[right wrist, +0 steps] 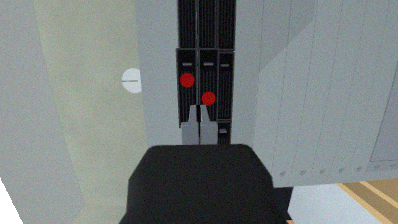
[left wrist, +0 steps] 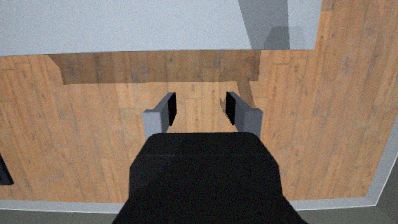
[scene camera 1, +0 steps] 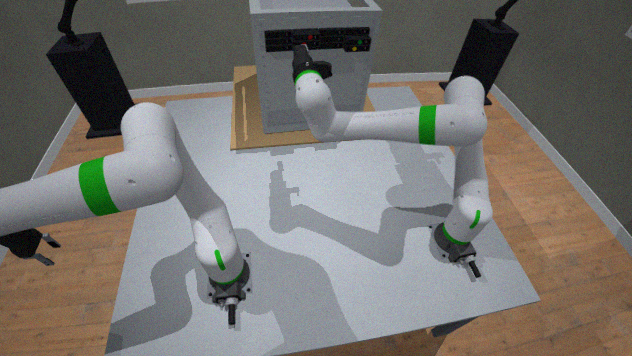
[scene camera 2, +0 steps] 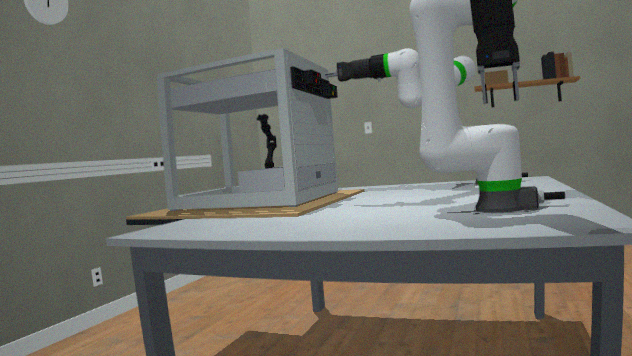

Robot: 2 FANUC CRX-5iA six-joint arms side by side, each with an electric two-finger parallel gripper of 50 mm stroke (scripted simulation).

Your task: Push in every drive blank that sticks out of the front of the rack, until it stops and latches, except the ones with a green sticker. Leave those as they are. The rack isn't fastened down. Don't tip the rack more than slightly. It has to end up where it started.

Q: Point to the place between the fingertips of my left gripper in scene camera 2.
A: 501,101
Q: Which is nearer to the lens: the red-stickered blank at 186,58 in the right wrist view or the grey rack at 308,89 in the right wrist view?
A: The red-stickered blank.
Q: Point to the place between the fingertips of my right gripper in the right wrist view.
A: At 198,114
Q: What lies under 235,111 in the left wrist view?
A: My left gripper.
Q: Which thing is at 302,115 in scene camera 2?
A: A grey rack.
